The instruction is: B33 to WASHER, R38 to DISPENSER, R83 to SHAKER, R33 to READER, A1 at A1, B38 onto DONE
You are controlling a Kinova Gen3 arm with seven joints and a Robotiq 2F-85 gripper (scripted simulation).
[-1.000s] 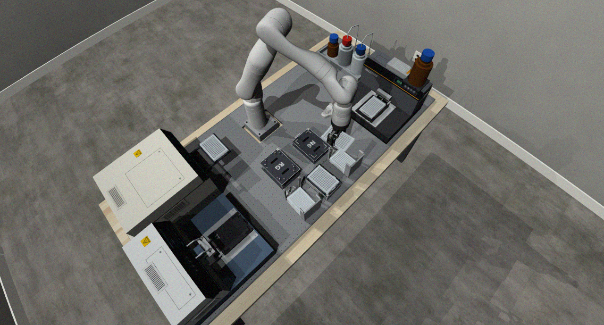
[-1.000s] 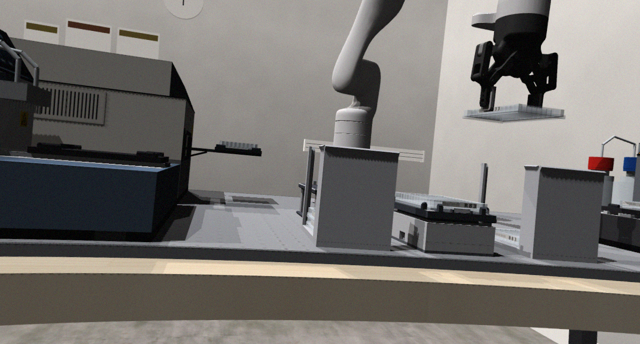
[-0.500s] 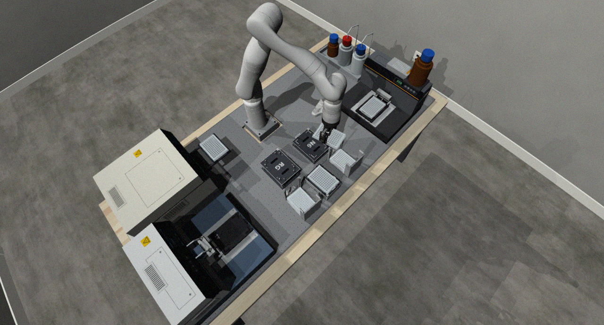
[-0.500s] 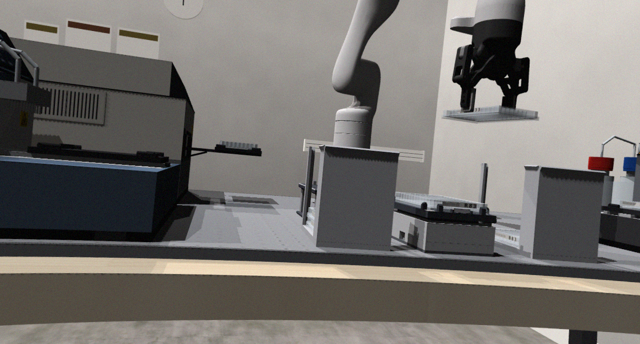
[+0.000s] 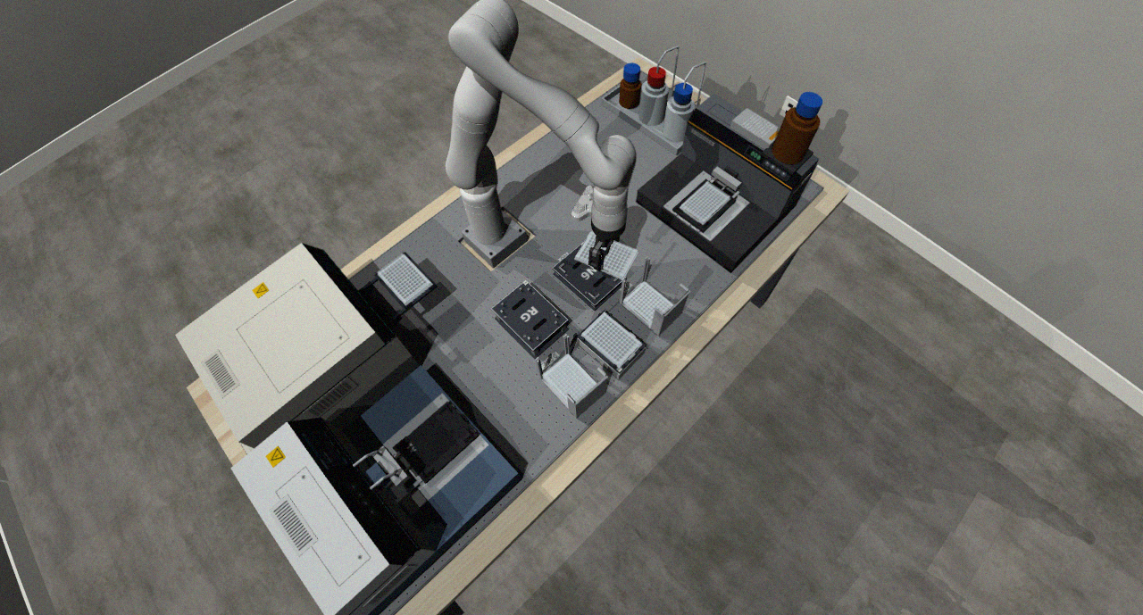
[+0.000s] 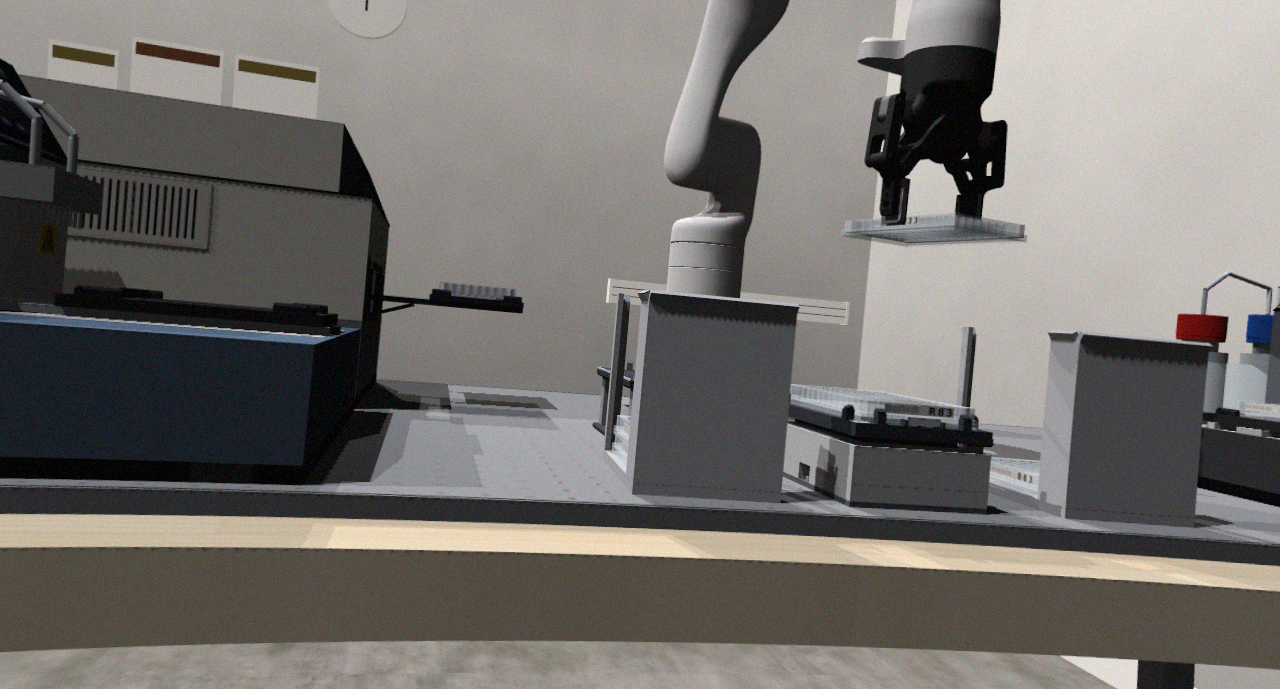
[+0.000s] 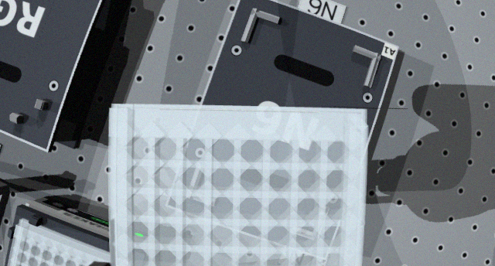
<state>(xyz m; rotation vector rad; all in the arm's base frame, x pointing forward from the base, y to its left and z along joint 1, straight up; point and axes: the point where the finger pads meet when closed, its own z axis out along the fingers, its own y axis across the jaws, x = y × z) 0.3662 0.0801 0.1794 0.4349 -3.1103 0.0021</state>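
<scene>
Right now my hand is 67 cm to the left of the washer manifold and 6 cm above it. From my hand the other things lie so: plate R83: 11 cm ahead, 10 cm to the right, 16 cm below; plate B33: 1 cm below; nest N6: 7 cm behind, 1 cm to the left, 19 cm below.
</scene>
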